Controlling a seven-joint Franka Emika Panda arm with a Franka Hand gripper.
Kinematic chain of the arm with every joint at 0, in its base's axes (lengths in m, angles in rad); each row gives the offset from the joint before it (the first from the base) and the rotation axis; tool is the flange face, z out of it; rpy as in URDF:
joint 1: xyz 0 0 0.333 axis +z
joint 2: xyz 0 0 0 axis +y
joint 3: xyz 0 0 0.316 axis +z
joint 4: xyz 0.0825 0 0 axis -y
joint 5: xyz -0.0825 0 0.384 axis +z
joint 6: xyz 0 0 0 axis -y
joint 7: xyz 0.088 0 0 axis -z
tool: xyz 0 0 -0.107 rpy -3.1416 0 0
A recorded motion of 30 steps. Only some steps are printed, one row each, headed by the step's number.
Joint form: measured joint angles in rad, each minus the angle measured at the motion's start. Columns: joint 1, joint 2, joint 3, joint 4, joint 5, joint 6, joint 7.
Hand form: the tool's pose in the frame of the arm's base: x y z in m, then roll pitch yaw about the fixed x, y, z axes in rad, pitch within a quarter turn. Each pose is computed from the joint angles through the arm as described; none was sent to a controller.
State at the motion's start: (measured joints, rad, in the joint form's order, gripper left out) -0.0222 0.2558 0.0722 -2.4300 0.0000 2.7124 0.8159
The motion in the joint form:
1: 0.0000 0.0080 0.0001 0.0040 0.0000 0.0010 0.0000
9: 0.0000 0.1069 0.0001 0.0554 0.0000 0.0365 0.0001
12: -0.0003 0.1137 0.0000 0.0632 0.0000 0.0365 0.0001
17: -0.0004 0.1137 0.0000 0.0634 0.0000 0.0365 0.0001
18: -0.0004 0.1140 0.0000 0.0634 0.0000 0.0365 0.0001
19: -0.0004 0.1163 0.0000 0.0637 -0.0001 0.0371 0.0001
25: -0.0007 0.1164 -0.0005 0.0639 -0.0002 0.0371 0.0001
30: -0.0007 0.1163 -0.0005 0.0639 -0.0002 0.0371 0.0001
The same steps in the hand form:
1: 0.4938 0.0260 0.2026 -3.1110 -0.0029 -0.7686
9: 0.5048 0.0270 0.1731 -3.1150 0.0101 -0.7706
12: 0.5071 0.0269 0.1721 -3.1139 0.0097 -0.7712
17: 0.5072 0.0269 0.1722 -3.1138 0.0096 -0.7713
18: 0.5071 0.0269 0.1720 -3.1140 0.0098 -0.7713
19: 0.5069 0.0269 0.1710 -3.1149 0.0109 -0.7712
25: 0.5070 0.0265 0.1710 -3.1150 0.0106 -0.7719
30: 0.5070 0.0265 0.1711 -3.1149 0.0106 -0.7719

